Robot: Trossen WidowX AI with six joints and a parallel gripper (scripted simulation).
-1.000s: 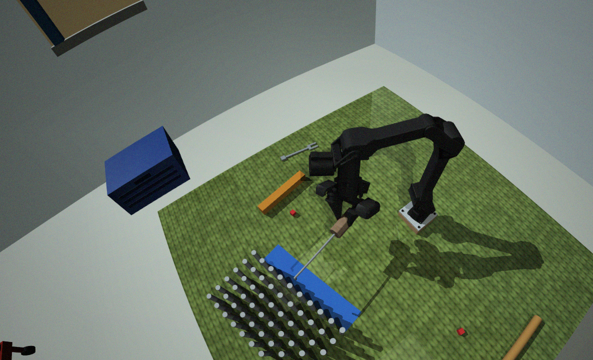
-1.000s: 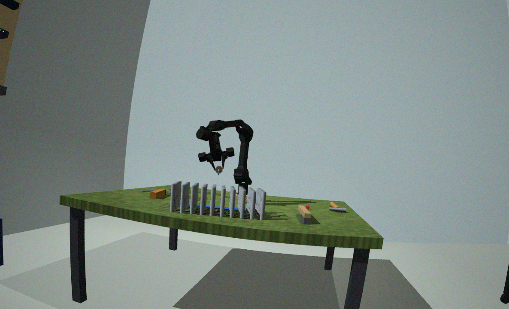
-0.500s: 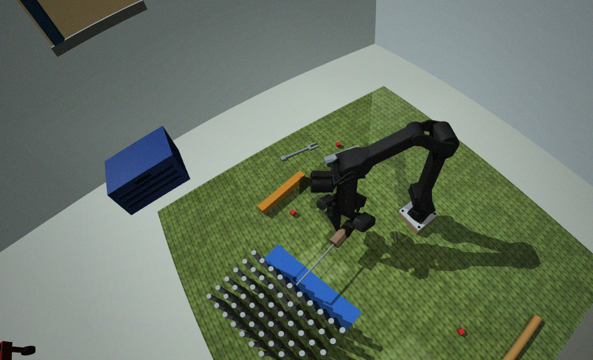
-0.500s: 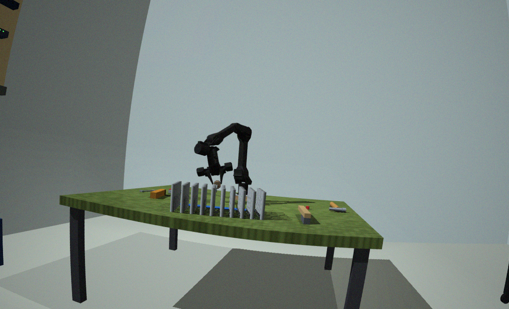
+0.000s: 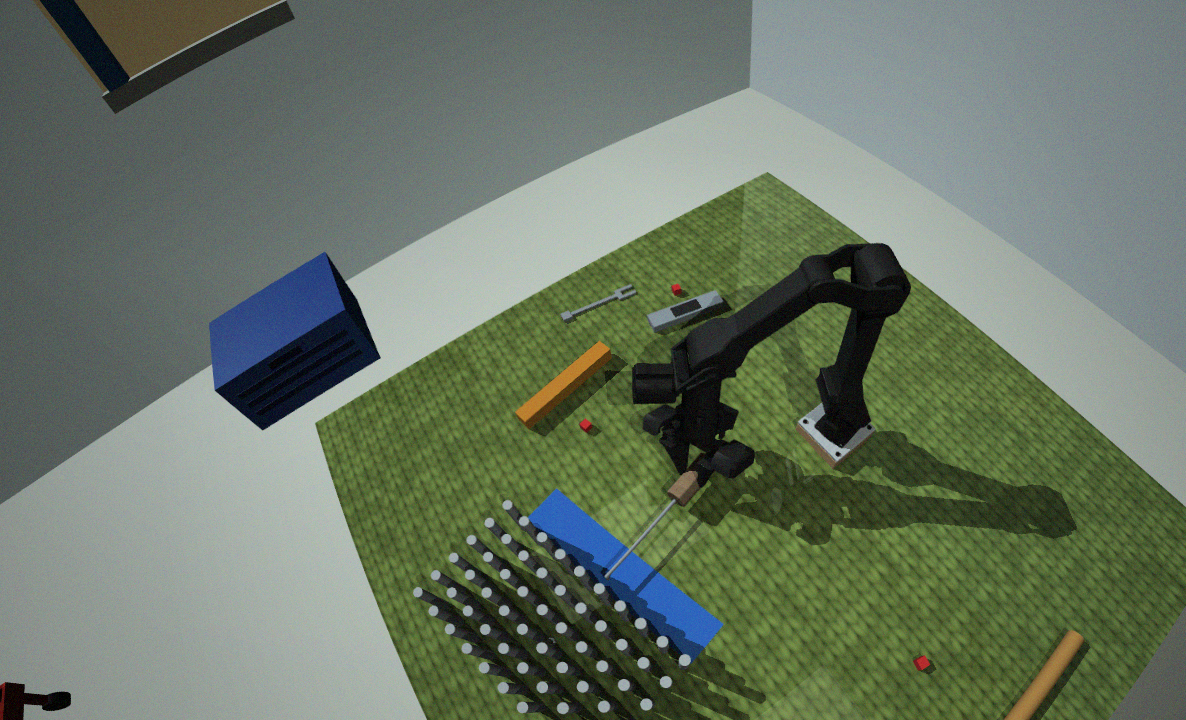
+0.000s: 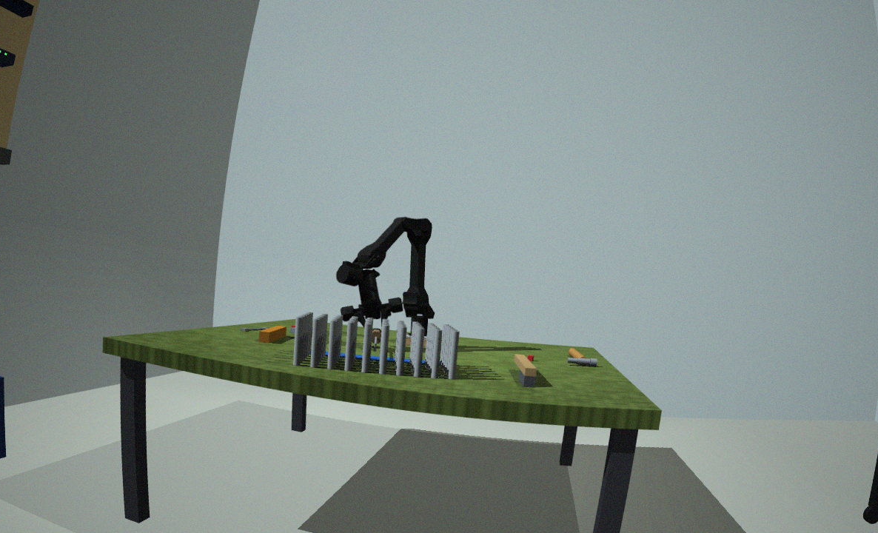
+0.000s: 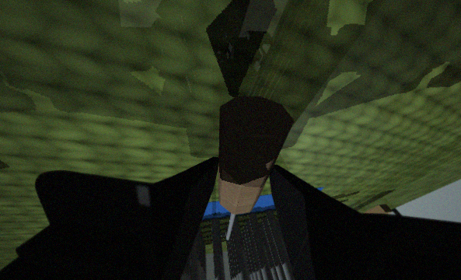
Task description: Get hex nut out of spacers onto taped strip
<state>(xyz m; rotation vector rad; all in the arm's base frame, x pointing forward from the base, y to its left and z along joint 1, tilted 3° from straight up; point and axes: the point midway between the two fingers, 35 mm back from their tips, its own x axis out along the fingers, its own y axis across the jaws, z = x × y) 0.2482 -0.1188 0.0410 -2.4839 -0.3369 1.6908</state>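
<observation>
My gripper tip is 19 cm short of the blue taped strip, 2 cm to the right of it and 4 cm above it. From my gripper tip the other things lie so: hex nut (34 cm ahead, 4 cm to the left, 4 cm below); hook tool (10 cm ahead, 1 cm to the left, 1 cm below); orange bar (3 cm ahead, 32 cm to the right, 3 cm below).
</observation>
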